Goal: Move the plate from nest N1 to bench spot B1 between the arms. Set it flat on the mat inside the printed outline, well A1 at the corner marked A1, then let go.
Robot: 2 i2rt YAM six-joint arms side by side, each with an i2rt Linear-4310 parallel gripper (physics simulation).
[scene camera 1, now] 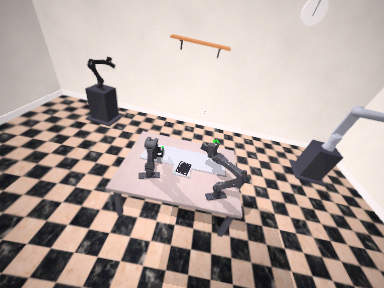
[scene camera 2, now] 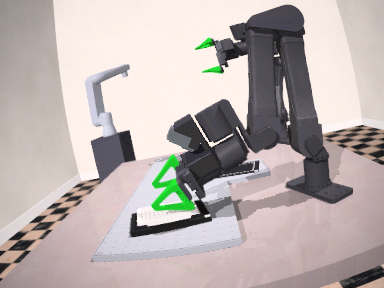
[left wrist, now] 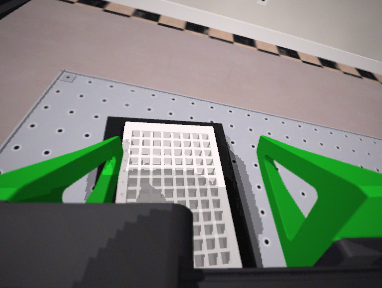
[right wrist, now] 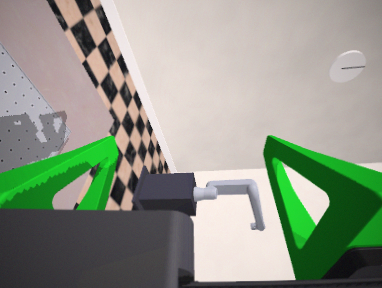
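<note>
The white well plate lies in the black nest on the grey perforated board. My left gripper is open and low over the plate; in the left wrist view its left fingertip overlaps the plate's left edge and its right one shows over the board, right of the nest. Fingers and arm hide part of the plate. The black mat with a pale printed outline lies between the arms; its A1 mark is unreadable. My right gripper is open, raised and empty.
The perforated board lies along the table. In scene camera 2 my left arm's links stand in front of part of the mat. Two pedestals with other arms stand off the table.
</note>
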